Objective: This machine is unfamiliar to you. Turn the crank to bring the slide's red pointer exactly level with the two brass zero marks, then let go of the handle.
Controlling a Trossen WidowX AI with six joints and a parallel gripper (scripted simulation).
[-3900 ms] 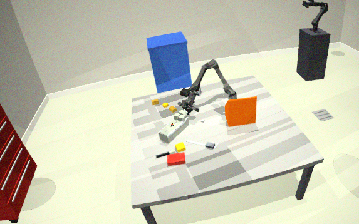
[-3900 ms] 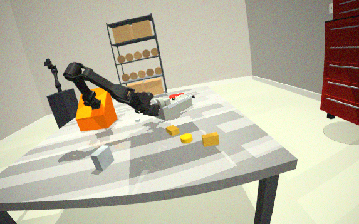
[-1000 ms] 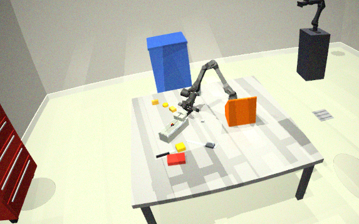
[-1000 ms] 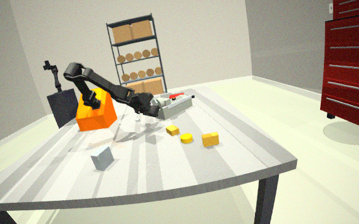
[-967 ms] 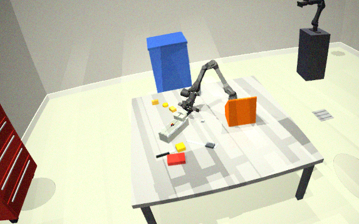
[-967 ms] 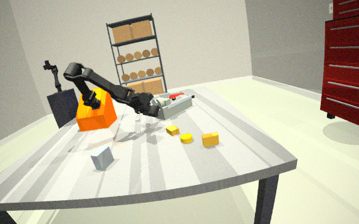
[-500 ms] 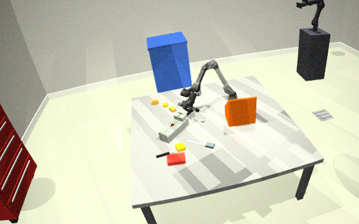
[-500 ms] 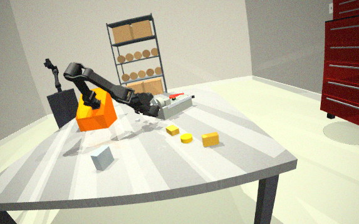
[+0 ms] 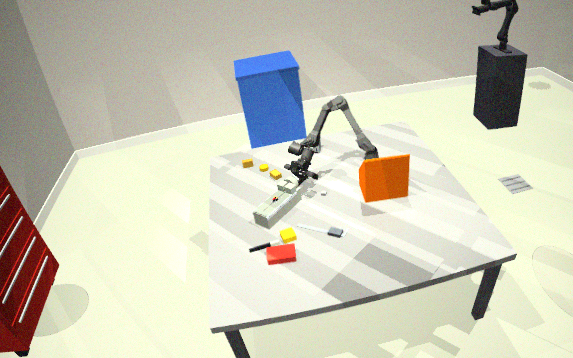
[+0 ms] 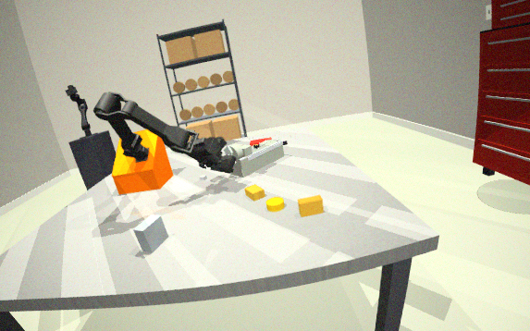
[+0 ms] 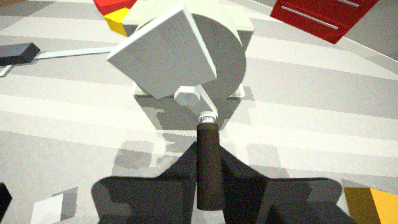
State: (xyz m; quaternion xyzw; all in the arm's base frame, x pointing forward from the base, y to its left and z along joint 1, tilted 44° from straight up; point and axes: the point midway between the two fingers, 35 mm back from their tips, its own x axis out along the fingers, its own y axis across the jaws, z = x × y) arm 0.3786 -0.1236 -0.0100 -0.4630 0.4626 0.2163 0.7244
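Right now the dark brown crank handle is 30 mm above my gripper tip, 10 mm to the right of it and 10 mm behind it. Round my gripper tip: yellow block 330 mm to the left, 60 mm ahead, 20 mm below; grey cube 390 mm to the right, 160 mm behind; red pointer 150 mm to the left, 110 mm ahead, 50 mm above.
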